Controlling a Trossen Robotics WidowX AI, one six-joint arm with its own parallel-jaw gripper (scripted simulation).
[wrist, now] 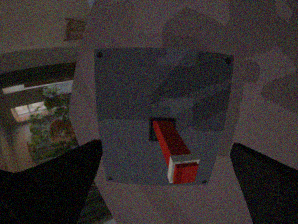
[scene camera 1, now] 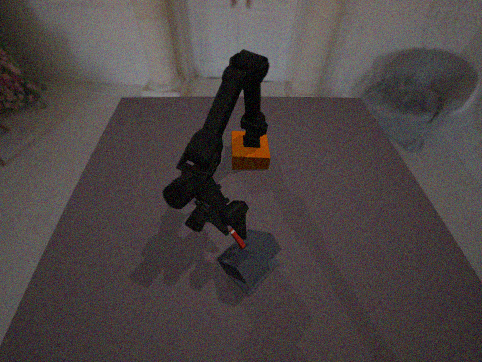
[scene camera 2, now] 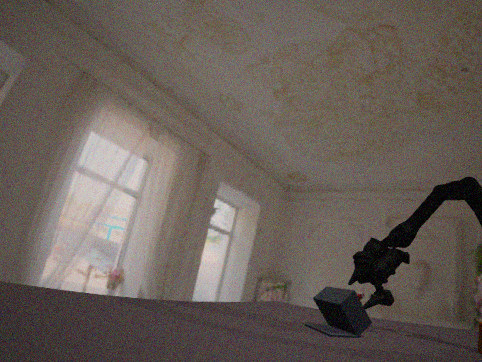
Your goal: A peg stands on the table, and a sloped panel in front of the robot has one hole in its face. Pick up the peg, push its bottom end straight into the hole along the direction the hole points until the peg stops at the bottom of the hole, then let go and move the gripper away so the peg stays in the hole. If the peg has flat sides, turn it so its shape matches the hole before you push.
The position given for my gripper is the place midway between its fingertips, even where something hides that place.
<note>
My gripper (scene camera 1: 235, 236) is open, holding nothing. Also in view: a peg (wrist: 182, 166) and a panel (scene camera 1: 262, 247).
My gripper also shows in the wrist view (wrist: 169, 149) and in scene camera 2 (scene camera 2: 355, 297). The panel is seen too in the wrist view (wrist: 134, 83) and in scene camera 2 (scene camera 2: 341, 308).
</note>
